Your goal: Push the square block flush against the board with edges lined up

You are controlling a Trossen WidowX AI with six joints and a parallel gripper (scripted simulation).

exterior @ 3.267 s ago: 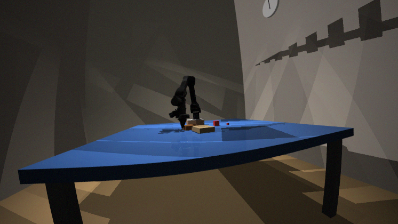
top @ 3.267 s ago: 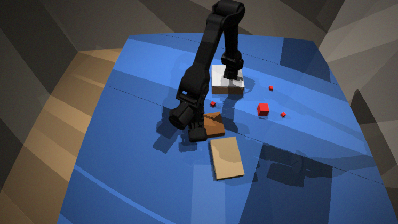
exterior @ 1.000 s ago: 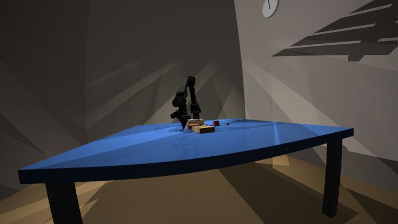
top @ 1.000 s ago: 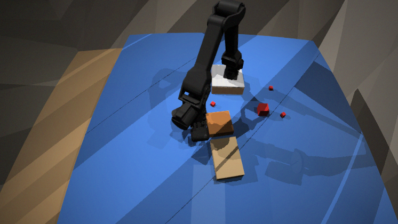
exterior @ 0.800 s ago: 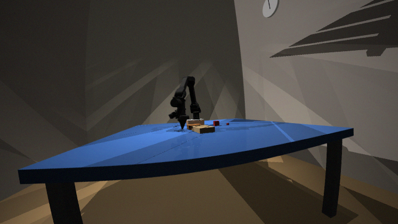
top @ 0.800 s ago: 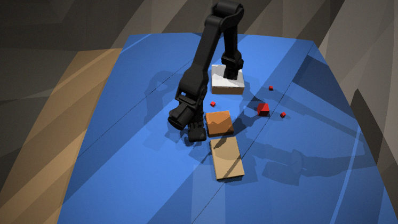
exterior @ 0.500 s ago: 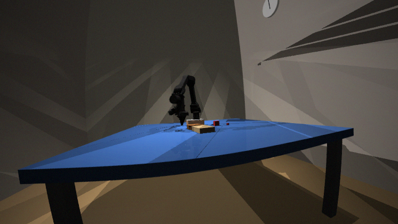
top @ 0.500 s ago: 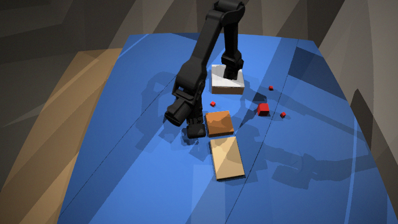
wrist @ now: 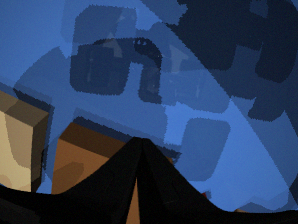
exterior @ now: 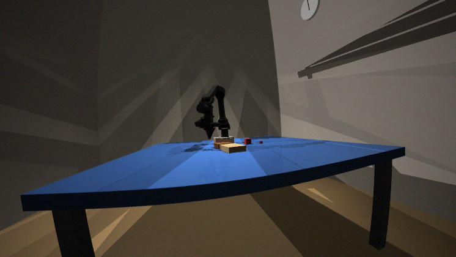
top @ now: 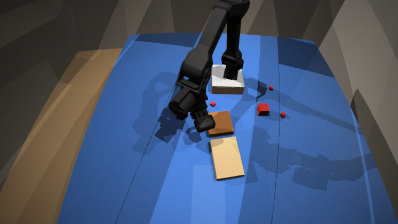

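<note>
The orange square block is 30 mm behind my gripper tip, 80 mm to the left of it and 50 mm below it. The rest, counted from my gripper tip: red cube: 140 mm behind, 260 mm to the left, 40 mm below; pale tan board: 110 mm ahead, 140 mm to the left, 50 mm below.
</note>
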